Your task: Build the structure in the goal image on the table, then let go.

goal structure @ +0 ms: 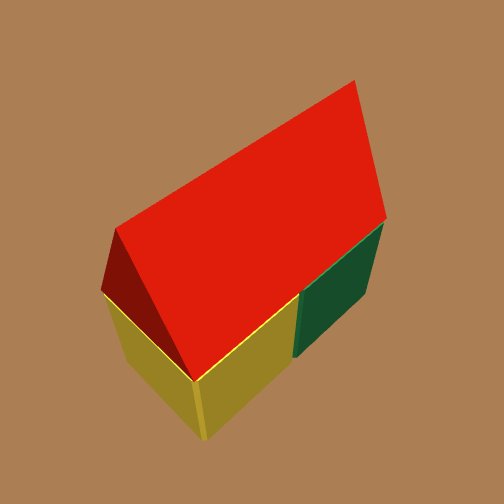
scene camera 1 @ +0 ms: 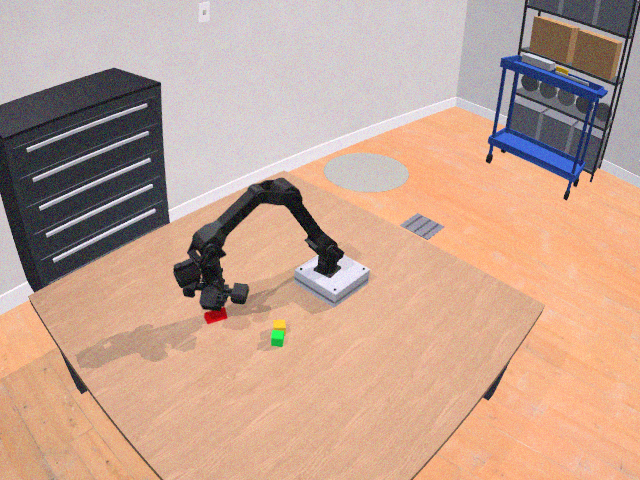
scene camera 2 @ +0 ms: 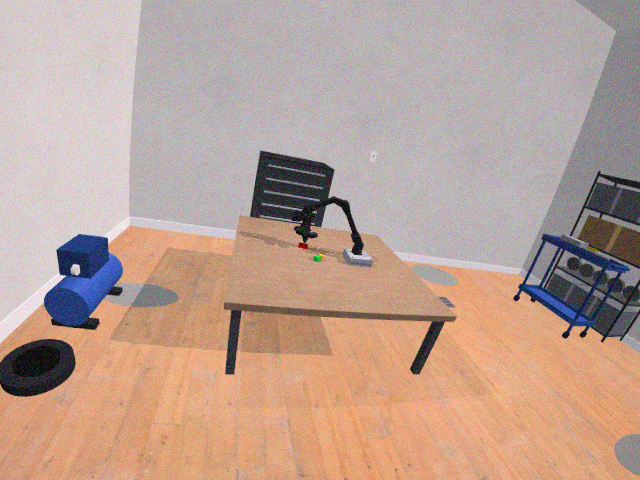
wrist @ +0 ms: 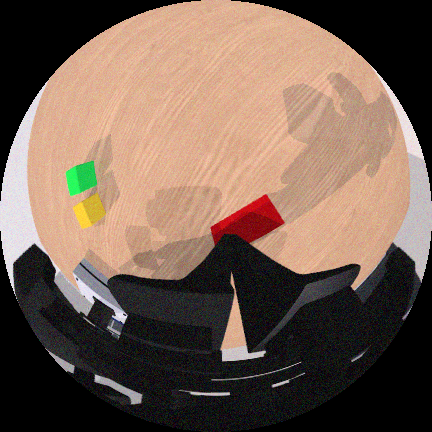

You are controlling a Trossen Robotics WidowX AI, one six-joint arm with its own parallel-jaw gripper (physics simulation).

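Frame: origin at the arm's base, x ahead, y left, z up, level; metres.
Where they show: gripper, fingertip midpoint: (scene camera 1: 219,310) (scene camera 2: 304,242) (wrist: 228,239); arm's base at its link origin: (scene camera 1: 327,269) (scene camera 2: 356,253) (wrist: 104,305).
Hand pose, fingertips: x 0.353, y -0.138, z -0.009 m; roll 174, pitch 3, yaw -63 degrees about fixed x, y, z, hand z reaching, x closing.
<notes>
Each offset is from my fingertips to the top centre of the thing. Level surfaces: height alone.
A red block @(dx -0.002, dy -0.023, dz -0.013 m) (scene camera 1: 215,316) (scene camera 2: 302,245) (wrist: 250,219), longer than the cubes, lies on a long side on the table @(dz -0.046 m) (scene camera 1: 361,392) (scene camera 2: 320,291) (wrist: 175,75). My gripper (scene camera 2: 305,241) (wrist: 228,239) is shut and empty. Its fingertips are right by the red block and hide part of its near edge in the wrist view; whether they touch it I cannot tell. A green cube @(dx -0.042, dy +0.183, dz -0.013 m) (scene camera 1: 277,338) (scene camera 2: 317,258) (wrist: 81,178) and a yellow block @(dx -0.081, dy +0.160, dz -0.013 m) (scene camera 1: 279,324) (scene camera 2: 322,256) (wrist: 90,211) sit side by side on the table, a small gap between them in the wrist view.
The arm's pale base (scene camera 1: 333,281) (scene camera 2: 357,257) stands on the table behind and to the right of the blocks. A dark drawer cabinet (scene camera 1: 93,170) (scene camera 2: 293,186) stands beyond the table. A blue cart (scene camera 1: 542,149) (scene camera 2: 558,304) stands off to the right.
</notes>
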